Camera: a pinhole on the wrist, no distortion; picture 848 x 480 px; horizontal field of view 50.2 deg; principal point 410.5 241.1 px. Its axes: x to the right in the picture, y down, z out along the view. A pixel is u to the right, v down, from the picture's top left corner.
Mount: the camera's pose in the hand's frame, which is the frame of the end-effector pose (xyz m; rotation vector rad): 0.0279 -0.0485 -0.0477 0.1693 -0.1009 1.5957
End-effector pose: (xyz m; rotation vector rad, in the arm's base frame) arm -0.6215 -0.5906 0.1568 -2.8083 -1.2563 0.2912
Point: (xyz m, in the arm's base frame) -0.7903 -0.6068 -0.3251
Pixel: 563 408
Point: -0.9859 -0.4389 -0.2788
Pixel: 146 427
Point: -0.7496 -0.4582 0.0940
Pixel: outside the picture
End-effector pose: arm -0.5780 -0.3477 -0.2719 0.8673 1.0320 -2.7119
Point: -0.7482 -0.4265 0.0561
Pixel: 266 459
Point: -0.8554 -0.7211 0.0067
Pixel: 715 252
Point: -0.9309 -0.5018 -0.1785
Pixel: outside the picture
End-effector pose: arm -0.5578 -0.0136 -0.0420 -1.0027 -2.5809 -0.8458
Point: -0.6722 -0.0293 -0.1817
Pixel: 26 350
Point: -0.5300 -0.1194 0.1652
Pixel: behind the camera
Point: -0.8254 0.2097 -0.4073
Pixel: 274 41
